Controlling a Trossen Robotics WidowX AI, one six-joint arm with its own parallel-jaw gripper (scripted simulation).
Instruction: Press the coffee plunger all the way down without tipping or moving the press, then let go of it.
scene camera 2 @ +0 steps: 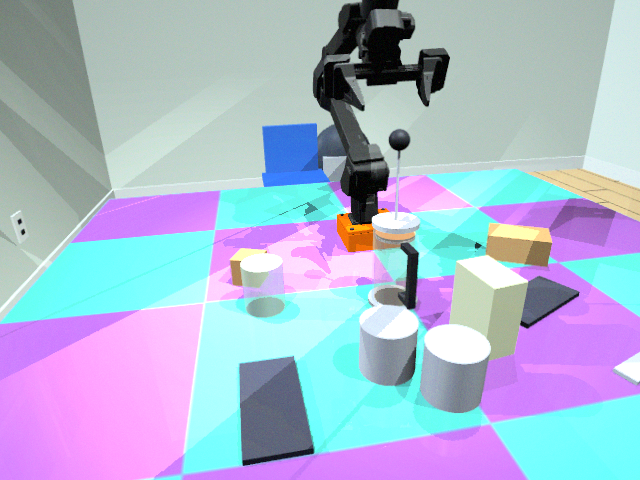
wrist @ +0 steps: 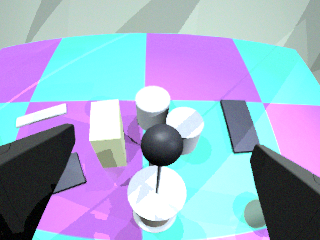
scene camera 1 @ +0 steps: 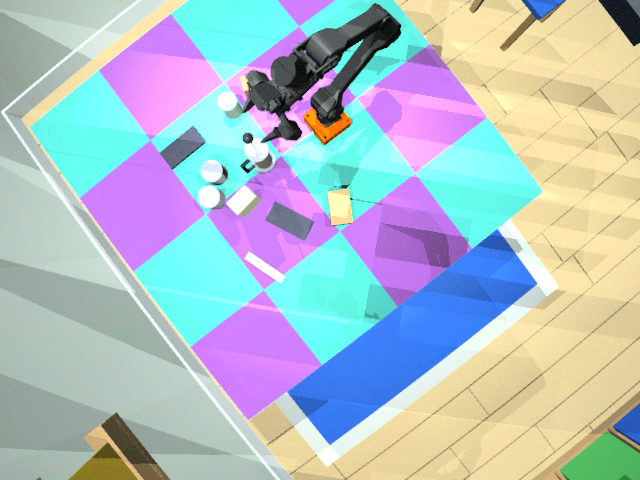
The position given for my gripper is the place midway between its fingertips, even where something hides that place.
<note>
My gripper (scene camera 2: pixel 395 106) is open and holds nothing. Also in view: a glass coffee press (scene camera 2: pixel 395 263), a tan box (scene camera 2: pixel 526 245) and a cream block (scene camera 2: pixel 488 297).
The glass coffee press also shows in the wrist view (wrist: pixel 156 194) and in scene camera 1 (scene camera 1: pixel 263 160). The cream block is seen too in the wrist view (wrist: pixel 106 133). My gripper also shows in the wrist view (wrist: pixel 165 144) and in scene camera 1 (scene camera 1: pixel 252 127).
</note>
